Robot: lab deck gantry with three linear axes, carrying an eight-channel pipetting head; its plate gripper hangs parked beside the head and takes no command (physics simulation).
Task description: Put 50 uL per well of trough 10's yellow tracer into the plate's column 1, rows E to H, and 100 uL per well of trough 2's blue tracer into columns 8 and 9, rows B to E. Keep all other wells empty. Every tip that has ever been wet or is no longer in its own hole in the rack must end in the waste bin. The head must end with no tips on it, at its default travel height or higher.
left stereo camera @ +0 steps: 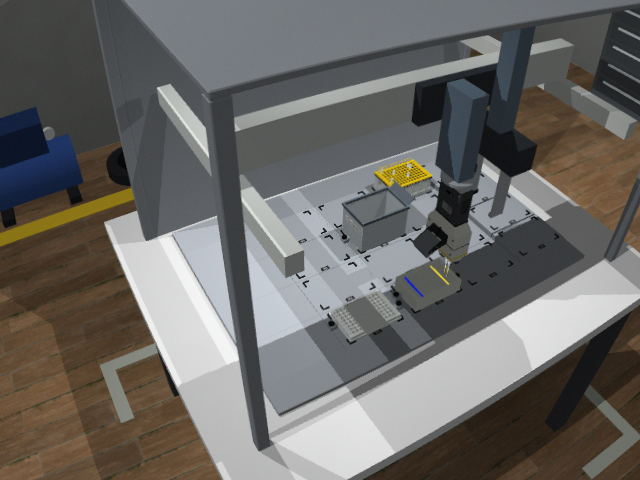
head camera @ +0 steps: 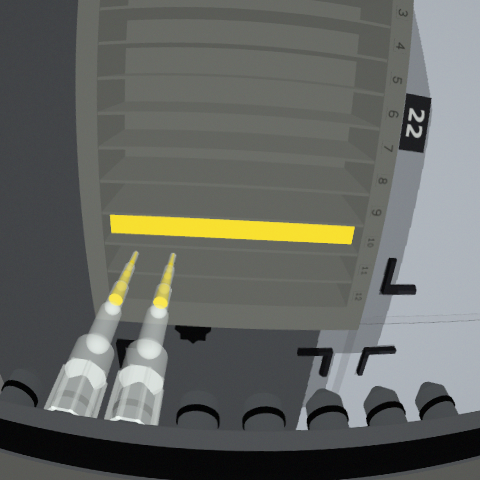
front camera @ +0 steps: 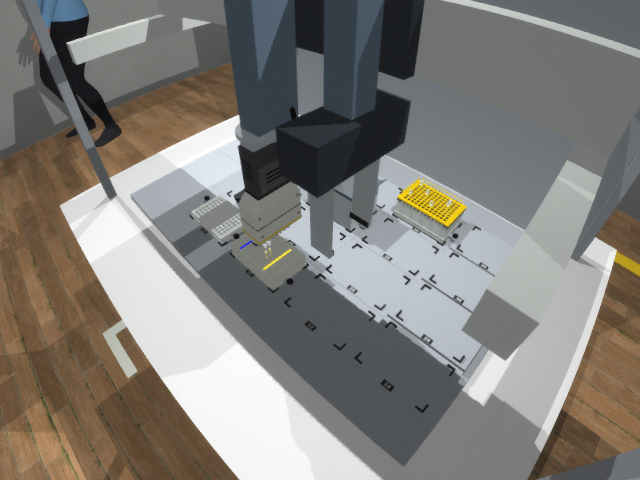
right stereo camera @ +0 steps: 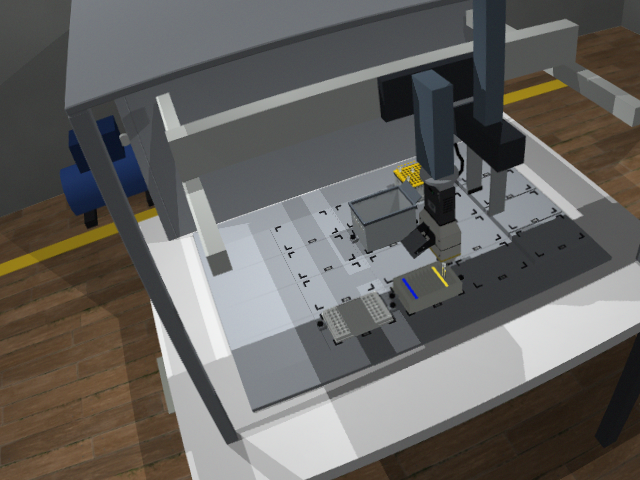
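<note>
The pipetting head [front camera: 271, 214] [left stereo camera: 454, 235] [right stereo camera: 447, 237] carries two tips [front camera: 267, 250] [head camera: 165, 290] [left stereo camera: 447, 267] with yellow liquid inside. They hang above the reservoir [front camera: 245, 258] [head camera: 87, 150] [left stereo camera: 418, 302], near its yellow trough 10 [head camera: 232, 230] [left stereo camera: 439, 274]. The other nozzles in the head view are bare. Blue trough 2 [front camera: 246, 244] [left stereo camera: 413, 286] [right stereo camera: 409, 288] is at the reservoir's other end. The plate [front camera: 217, 219] [left stereo camera: 364, 315] [right stereo camera: 356, 315] shows no colour; its middle is shaded. The yellow tip rack [front camera: 431, 201] [left stereo camera: 403, 173] holds several tips. My parked gripper [front camera: 341, 237] [right stereo camera: 485, 201] is open and empty.
The grey waste bin [left stereo camera: 361, 232] [right stereo camera: 385, 232] stands behind the reservoir, between it and the tip rack. A dark box [front camera: 343, 147] carries the gripper fingers beside the head. A pale beam [front camera: 532, 258] reaches over the deck's edge. A person's legs [front camera: 77, 77] show in the front view.
</note>
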